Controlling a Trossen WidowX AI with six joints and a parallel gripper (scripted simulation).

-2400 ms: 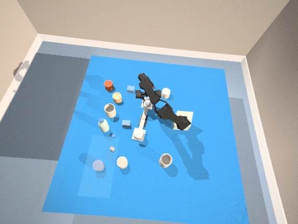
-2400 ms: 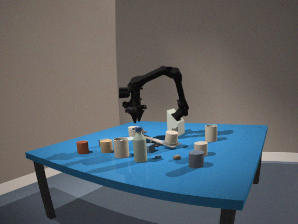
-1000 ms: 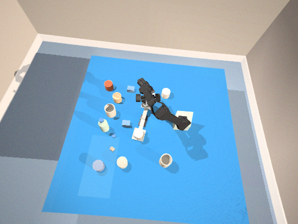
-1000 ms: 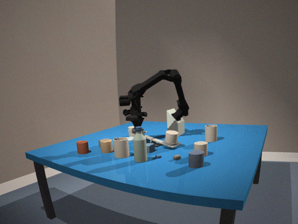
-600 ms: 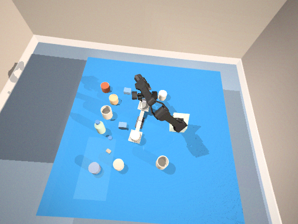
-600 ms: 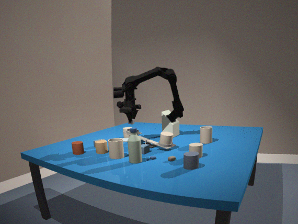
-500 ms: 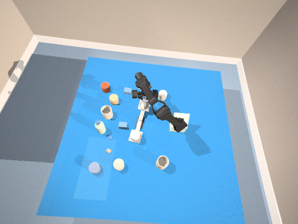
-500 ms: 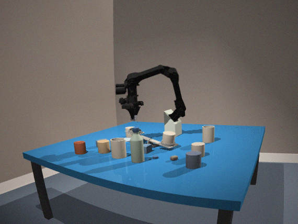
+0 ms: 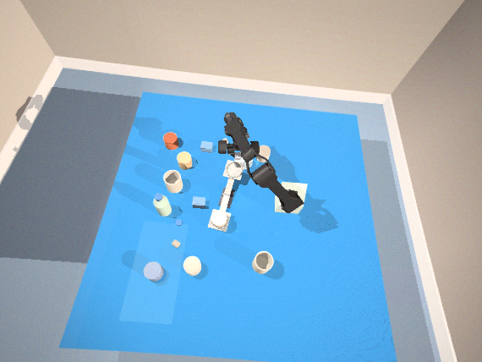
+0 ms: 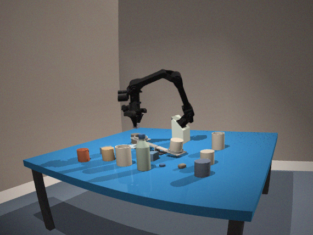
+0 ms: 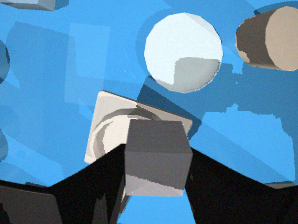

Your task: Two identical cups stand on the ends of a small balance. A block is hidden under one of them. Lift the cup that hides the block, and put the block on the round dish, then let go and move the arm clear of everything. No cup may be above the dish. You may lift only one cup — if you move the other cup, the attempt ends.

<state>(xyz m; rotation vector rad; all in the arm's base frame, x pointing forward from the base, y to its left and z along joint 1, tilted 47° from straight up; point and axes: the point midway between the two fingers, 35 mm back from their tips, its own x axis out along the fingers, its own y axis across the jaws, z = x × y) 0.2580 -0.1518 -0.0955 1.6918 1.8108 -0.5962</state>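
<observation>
My gripper tip is 14 cm above the pale round dish, 7 cm to the left of it and 4 cm past it. Round my gripper tip: balance (16 cm to the left, 12 cm below, 4 cm ahead); tan cylinder (28 cm ahead, 10 cm below, 2 cm to the right); balance beam (16 cm to the left, 10 cm below, 3 cm ahead).
</observation>
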